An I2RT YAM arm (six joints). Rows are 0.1 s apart.
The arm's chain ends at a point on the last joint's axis. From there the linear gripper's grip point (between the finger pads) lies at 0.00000 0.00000 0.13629 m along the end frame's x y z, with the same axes.
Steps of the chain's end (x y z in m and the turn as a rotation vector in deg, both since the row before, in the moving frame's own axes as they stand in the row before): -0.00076 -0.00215 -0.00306 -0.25 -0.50 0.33; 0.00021 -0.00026 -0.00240 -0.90 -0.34 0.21; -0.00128 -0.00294 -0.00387 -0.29 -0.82 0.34; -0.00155 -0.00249 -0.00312 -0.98 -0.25 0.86; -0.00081 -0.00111 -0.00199 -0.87 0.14 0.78; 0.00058 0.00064 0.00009 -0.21 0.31 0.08; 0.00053 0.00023 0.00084 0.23 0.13 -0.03
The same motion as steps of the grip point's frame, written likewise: -0.00195 -0.00156 -0.00307 -0.25 -0.50 0.33; -0.00060 0.00188 -0.00242 -0.90 -0.34 0.21; -0.00323 -0.00226 -0.00389 -0.29 -0.82 0.34; -0.00216 -0.00016 -0.00314 -0.98 -0.25 0.86; -0.00049 0.00096 -0.00201 -0.87 0.14 0.78; 0.00132 0.00114 0.00009 -0.21 0.31 0.08; 0.00084 -0.00032 0.00084 0.23 0.13 -0.03
